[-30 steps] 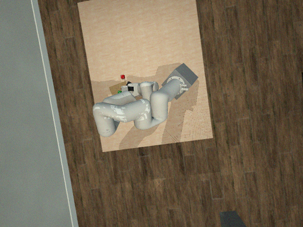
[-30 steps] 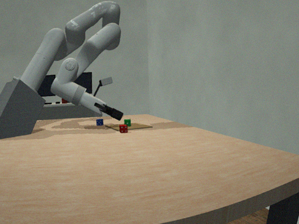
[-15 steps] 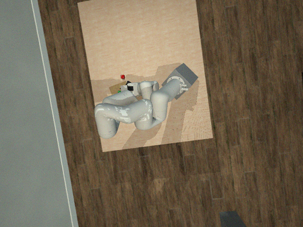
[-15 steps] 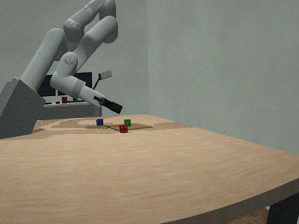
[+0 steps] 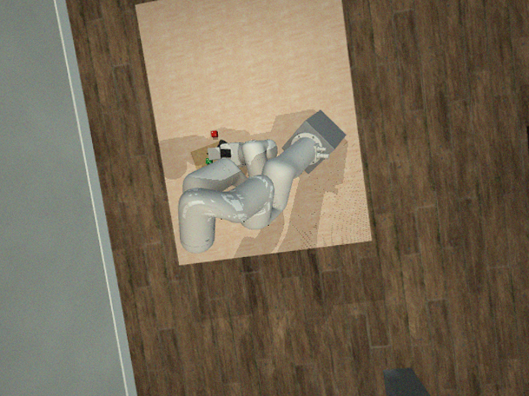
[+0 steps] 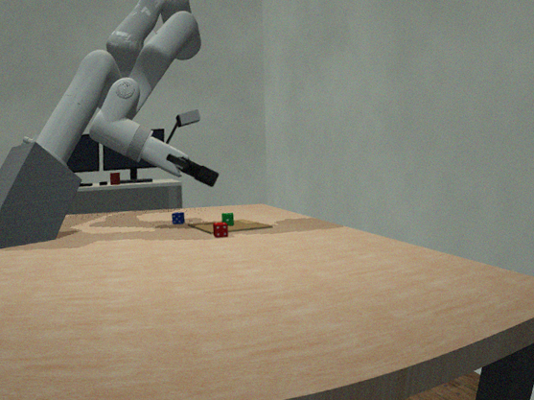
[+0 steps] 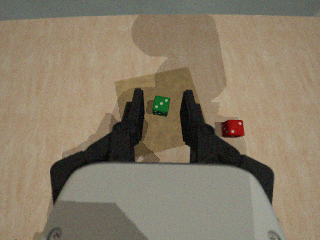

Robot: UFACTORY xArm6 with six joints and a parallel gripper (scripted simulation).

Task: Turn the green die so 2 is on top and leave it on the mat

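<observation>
Now: the green die 4 cm ahead of my hand, 1 cm to the left of it and 9 cm below it. From my hand the other things lie so: tan mat 4 cm ahead, 1 cm to the left, 11 cm below; then blue die 8 cm behind, 8 cm to the left, 10 cm below; then red die 3 cm ahead, 11 cm to the right, 10 cm below.
</observation>
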